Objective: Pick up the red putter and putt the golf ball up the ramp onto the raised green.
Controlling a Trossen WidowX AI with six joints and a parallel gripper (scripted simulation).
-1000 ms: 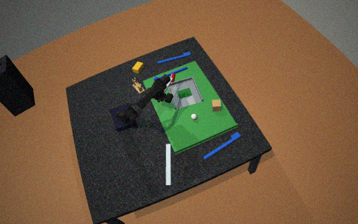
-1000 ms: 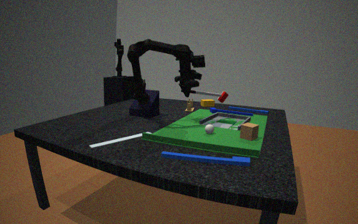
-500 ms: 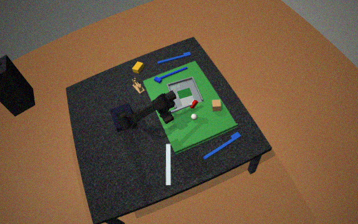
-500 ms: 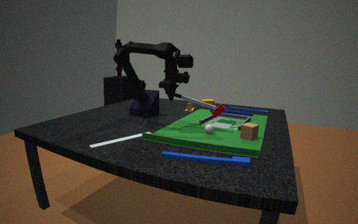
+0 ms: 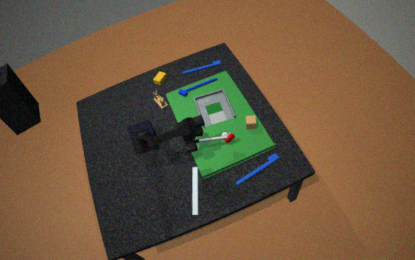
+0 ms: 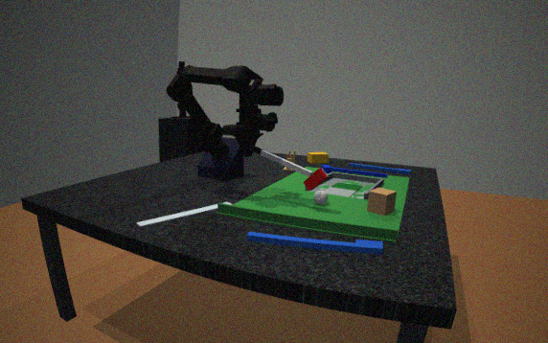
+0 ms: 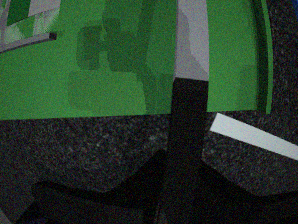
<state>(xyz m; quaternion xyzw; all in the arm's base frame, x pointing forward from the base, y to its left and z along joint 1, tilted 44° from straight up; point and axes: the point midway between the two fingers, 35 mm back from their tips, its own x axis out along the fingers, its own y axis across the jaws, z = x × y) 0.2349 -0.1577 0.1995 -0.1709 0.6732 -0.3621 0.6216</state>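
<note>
The red putter lies 120 mm ahead of my gripper tip, 20 mm to the right of it and 10 mm below it. The rest, counted from my gripper tip: white golf ball (220 mm ahead, 20 mm to the left, 110 mm below); white strip (100 mm behind, 200 mm to the right, 130 mm below); green mat (250 mm ahead, 180 mm to the left, 130 mm below).
</note>
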